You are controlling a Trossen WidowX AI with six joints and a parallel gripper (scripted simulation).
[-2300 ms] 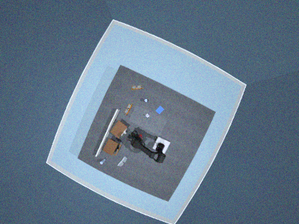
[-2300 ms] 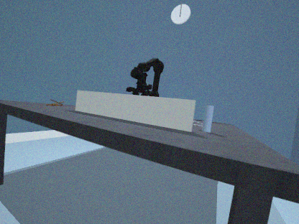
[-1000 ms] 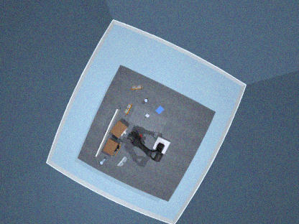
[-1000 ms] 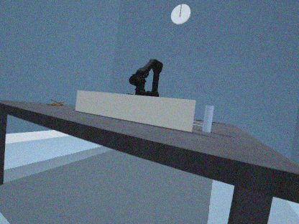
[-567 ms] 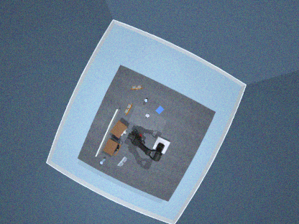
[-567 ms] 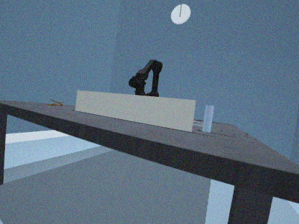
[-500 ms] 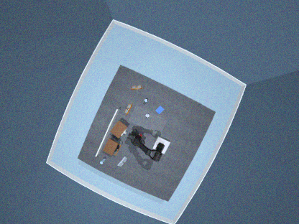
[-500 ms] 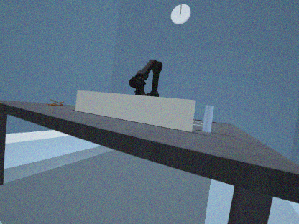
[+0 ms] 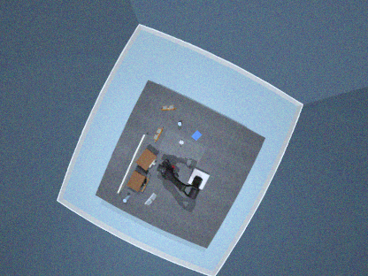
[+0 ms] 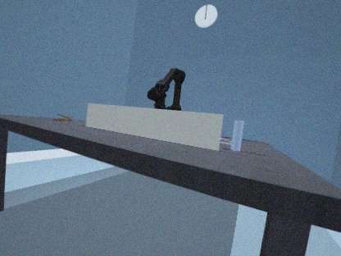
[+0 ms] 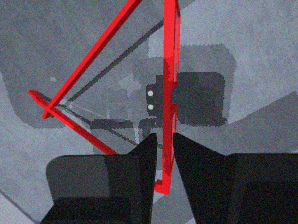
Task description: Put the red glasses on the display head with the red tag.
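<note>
The small white disc lies 26 cm to the right of my gripper tip and 1 cm ahead of it. Also, from my gripper tip: long pale board 34 cm ahead, 11 cm to the left, 4 cm above; then blue square 37 cm to the right, 9 cm behind, 2 cm below.
</note>
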